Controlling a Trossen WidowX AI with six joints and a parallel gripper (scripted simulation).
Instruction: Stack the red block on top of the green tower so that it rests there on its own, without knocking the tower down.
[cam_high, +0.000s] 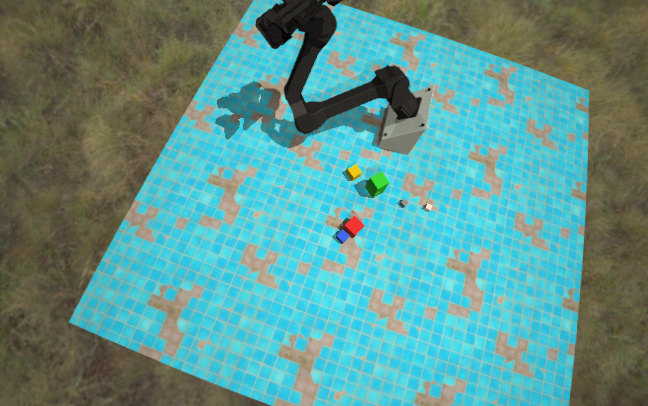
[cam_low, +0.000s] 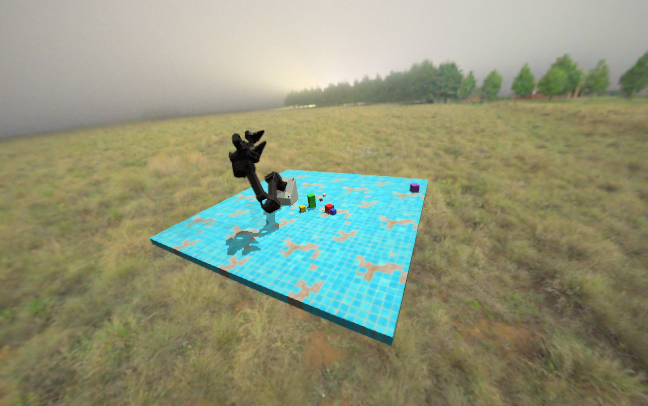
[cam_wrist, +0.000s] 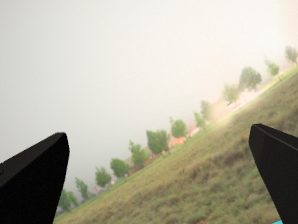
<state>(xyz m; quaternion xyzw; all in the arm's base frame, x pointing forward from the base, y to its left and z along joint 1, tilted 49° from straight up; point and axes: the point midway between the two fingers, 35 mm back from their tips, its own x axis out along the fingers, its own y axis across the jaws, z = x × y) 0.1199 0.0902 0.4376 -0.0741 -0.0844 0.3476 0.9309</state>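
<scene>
Right now my gripper tip is 190 mm short of the red block, 220 mm to the right of it and 450 mm above it. Round my gripper tip: purple block 600 mm ahead, 670 mm to the left, 440 mm below; then yellow block 30 mm ahead, 170 mm to the left, 450 mm below; then blue block 220 mm ahead, 200 mm to the left, 450 mm below.
</scene>
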